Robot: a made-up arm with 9 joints. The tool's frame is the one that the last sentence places.
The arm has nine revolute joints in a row. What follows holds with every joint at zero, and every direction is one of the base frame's. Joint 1 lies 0.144 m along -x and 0.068 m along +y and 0.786 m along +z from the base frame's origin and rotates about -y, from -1.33 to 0.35 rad. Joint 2 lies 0.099 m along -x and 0.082 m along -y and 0.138 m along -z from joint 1 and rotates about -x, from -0.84 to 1.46 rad. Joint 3 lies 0.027 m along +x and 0.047 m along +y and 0.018 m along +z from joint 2 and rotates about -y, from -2.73 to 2.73 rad. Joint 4 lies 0.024 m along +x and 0.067 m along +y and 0.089 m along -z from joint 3 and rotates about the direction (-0.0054, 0.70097, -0.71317), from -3.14 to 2.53 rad. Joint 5 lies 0.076 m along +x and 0.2 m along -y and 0.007 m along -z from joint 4 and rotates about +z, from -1.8 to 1.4 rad. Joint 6 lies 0.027 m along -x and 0.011 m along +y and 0.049 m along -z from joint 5 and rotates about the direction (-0.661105, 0.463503, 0.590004), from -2.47 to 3.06 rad. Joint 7 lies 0.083 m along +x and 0.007 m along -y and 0.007 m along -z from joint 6 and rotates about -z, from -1.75 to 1.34 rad. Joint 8 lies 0.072 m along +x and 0.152 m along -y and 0.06 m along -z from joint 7 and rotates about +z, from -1.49 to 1.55 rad. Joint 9 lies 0.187 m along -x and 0.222 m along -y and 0.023 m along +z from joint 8 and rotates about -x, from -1.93 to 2.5 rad. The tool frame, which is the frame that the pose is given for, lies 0.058 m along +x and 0.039 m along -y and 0.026 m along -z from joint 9; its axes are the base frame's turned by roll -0.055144, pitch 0.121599 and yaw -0.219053 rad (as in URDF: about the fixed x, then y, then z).
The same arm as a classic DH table. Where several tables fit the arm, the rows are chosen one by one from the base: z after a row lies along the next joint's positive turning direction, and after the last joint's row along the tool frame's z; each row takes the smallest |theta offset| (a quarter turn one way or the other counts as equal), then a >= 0, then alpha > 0; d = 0 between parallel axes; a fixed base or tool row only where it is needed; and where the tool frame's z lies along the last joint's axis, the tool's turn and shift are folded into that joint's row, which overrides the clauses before.
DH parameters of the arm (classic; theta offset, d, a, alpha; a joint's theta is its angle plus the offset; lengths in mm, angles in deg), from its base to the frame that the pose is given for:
base (fixed): 0 786 -144 90
joint 1: -90 14 138 90
joint 2: 0 72 -18 -90
joint 3: 89.57 -26.7 24.7 134.5
joint 4: -0.62 -161.6 74.5 135.49
joint 5: 54.52 -280.8 -6.5 -53.84
joint 6: 0 -53.9 41.9 -126.16
joint 7: -60.38 0 -168.2 180
joint 8: -25.35 8.6 -222 -90
joint 9: 1.59 125.4 -38.3 97.48
tool (fixed): -102.25 -27.3 0 0
Joint limits (deg, base to tool): -76.2..20.05 -48.13..83.65 -156.42..156.42 -179.91..144.96 -103.13..80.21 -141.52..175.33 -100.27..76.78 -85.37..88.81 -110.58..143.24

